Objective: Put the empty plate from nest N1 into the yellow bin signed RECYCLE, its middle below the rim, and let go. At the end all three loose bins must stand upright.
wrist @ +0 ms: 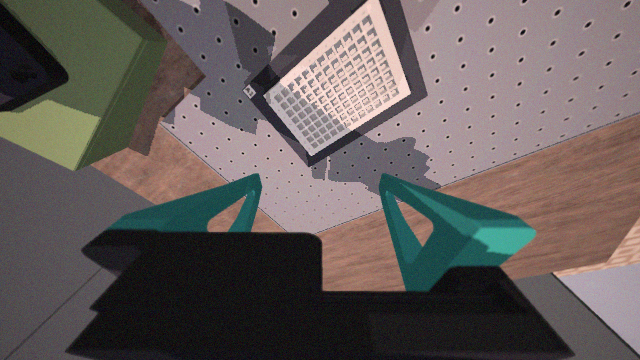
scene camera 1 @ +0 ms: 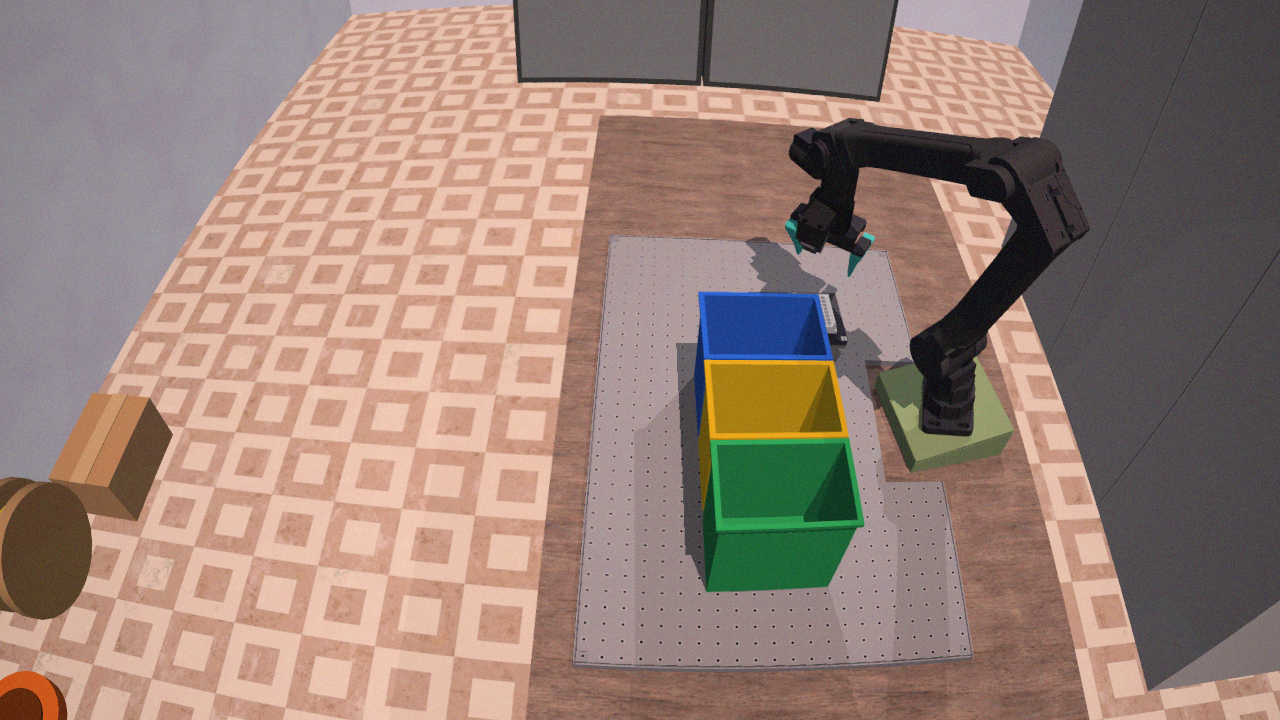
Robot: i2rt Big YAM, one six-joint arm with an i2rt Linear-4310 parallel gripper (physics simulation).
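Places are measured from the arm's base along level axes (x right, y ahead, z up), in millimetres.
Pixels of known places: gripper, between the fingertips: [wrist: 320, 180] [scene camera 1: 824, 263]; arm's base, origin of its link: [scene camera 1: 947, 404].
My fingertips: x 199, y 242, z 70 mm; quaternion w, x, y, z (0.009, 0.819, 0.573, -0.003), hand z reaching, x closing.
Note:
For each thing: its top centre in the pictures, then the offset to it from my fingertips. Level surfaces: height alone.
- yellow bin, centre of its top: [scene camera 1: 775, 397] dx -377, dy +48, dz +73 mm
- blue bin, centre of its top: [scene camera 1: 764, 324] dx -248, dy +81, dz +73 mm
- green bin, centre of its top: [scene camera 1: 787, 482] dx -505, dy +15, dz +73 mm
- perforated board, height of its surface: dz -106 mm
- wooden table top, height of its surface: dz -119 mm
The white plate with a grid of wells [scene camera 1: 827, 314] [wrist: 345, 80] sits in its dark nest [scene camera 1: 840, 331] [wrist: 419, 82] on the perforated board, partly hidden behind the blue bin in the scene view. My gripper [scene camera 1: 823, 261] [wrist: 320, 180] is open and empty, high above the board, beyond the nest from the bins. The yellow bin [scene camera 1: 774, 398] stands upright between the blue bin [scene camera 1: 760, 324] and the green bin [scene camera 1: 781, 559], which also stand upright. The RECYCLE sign does not show.
The arm's base stands on a green block [scene camera 1: 984, 425] [wrist: 85, 60] to the right of the bins. The perforated board [scene camera 1: 626, 573] [wrist: 480, 100] lies on the wooden table top [scene camera 1: 698, 179] [wrist: 565, 180]. Grey cabinets [scene camera 1: 608, 40] stand beyond the table. A cardboard box [scene camera 1: 111, 447] is at the left.

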